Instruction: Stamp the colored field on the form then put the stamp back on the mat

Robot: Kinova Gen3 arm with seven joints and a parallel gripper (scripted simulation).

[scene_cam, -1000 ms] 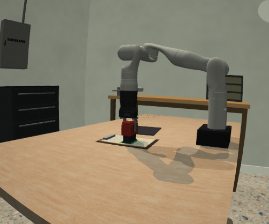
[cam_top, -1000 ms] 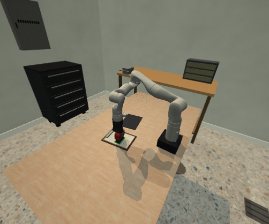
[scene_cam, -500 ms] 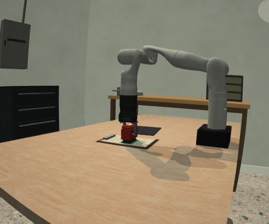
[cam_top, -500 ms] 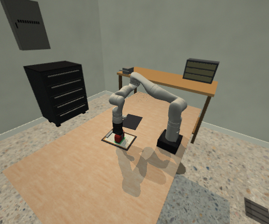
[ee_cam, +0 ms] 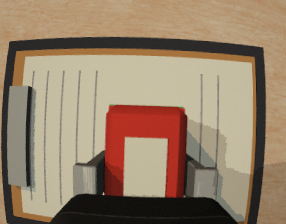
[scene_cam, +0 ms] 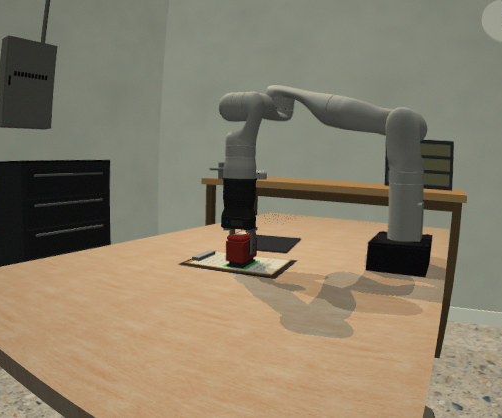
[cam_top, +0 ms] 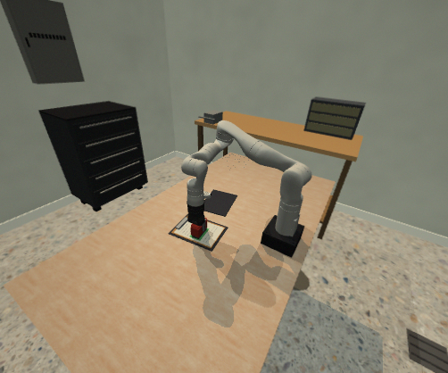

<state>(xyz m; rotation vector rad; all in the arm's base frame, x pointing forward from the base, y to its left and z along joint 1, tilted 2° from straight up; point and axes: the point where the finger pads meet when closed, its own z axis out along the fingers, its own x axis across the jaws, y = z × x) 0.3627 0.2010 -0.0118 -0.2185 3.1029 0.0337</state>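
Now: hand 30 mm short of the clipboard, 10 mm to the left of it and 50 mm above it. The rest, counted from my hand: red stamp (10 mm below); then dark mat (80 mm ahead, 280 mm to the right, 50 mm below).
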